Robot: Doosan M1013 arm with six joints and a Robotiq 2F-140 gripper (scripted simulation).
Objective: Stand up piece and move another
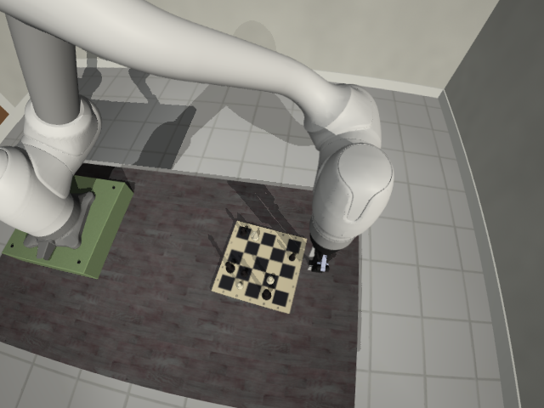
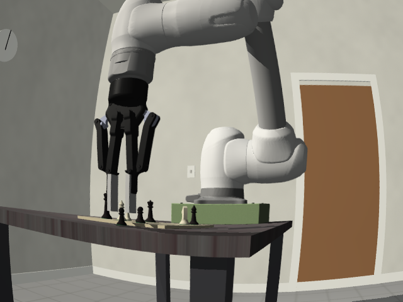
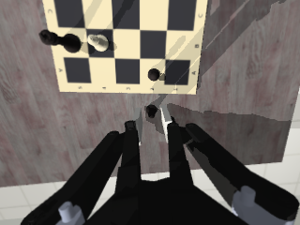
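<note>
Now: the chessboard 140 mm behind my hand and 50 mm below it. Also, from my hand: white pawn: 200 mm behind, 60 mm to the right, 40 mm below.
</note>
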